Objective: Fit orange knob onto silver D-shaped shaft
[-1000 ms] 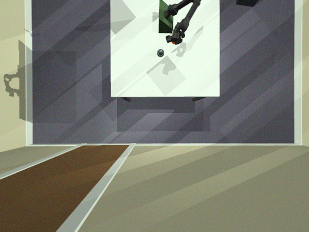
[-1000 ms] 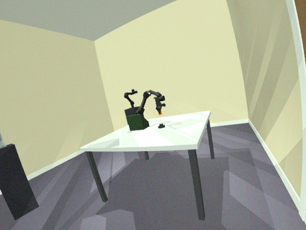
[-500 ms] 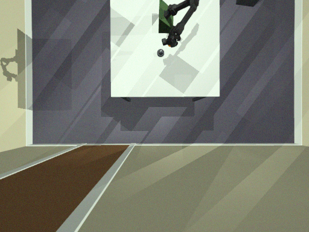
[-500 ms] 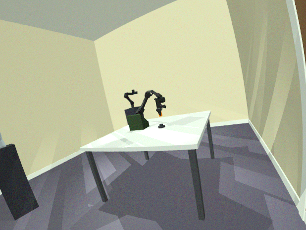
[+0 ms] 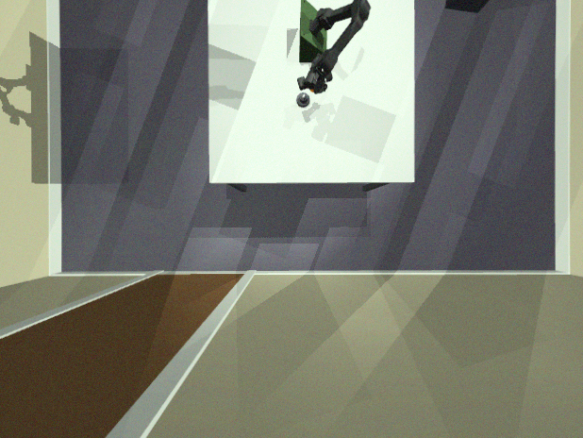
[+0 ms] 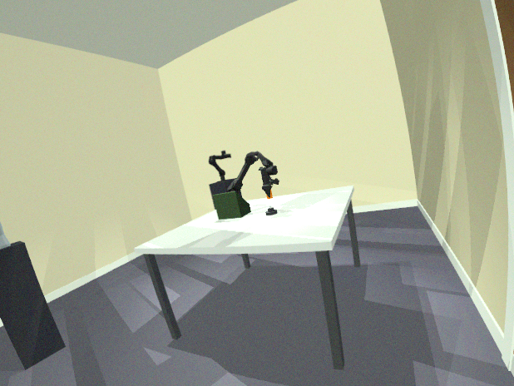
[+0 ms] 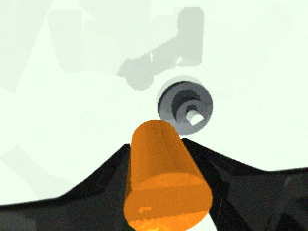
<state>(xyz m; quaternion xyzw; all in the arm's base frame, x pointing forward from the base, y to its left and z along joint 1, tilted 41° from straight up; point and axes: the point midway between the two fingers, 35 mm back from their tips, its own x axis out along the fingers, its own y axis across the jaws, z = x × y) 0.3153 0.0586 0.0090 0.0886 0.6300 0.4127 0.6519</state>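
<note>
Now: gripper tip 20 mm short of the pedestal, 50 mm to the left of it and 80 mm above it. Round my gripper tip: orange knob (30 mm above).
</note>
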